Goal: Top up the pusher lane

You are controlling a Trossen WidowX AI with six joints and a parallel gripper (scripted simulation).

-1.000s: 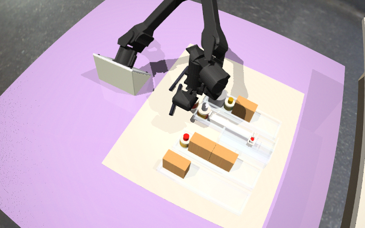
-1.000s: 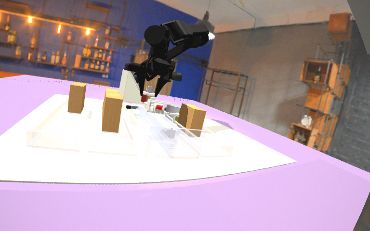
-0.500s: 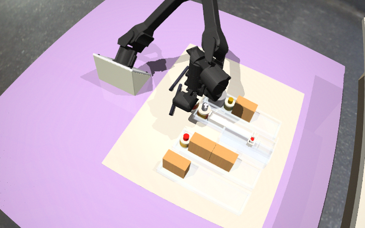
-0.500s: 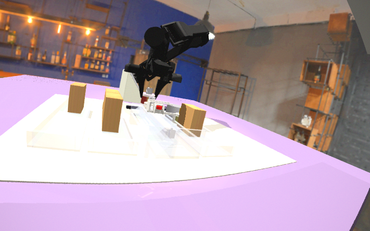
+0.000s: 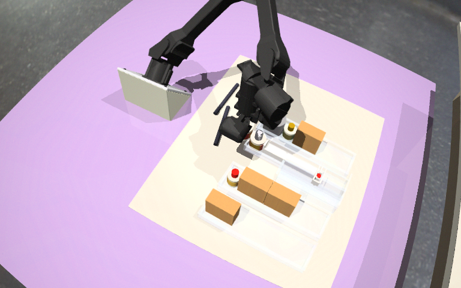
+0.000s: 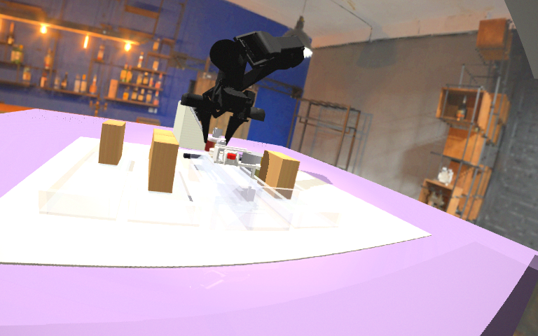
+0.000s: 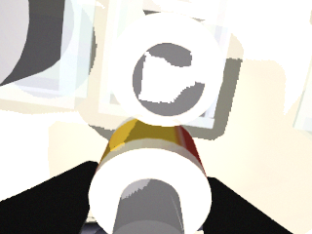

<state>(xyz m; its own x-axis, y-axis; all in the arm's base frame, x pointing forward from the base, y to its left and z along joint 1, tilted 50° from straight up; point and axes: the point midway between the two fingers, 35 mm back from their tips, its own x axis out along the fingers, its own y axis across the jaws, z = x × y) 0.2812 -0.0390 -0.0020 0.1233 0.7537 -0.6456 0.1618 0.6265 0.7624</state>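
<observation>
Now: the grey cylinder 7 cm ahead of my gripper tip, 7 cm to the left of it and 2 cm below it. Also, from my gripper tip: red-capped jar: 2 cm ahead, 13 cm to the right, 2 cm below; then clear sprung lane: 19 cm ahead, 5 cm to the right, 3 cm below.
</observation>
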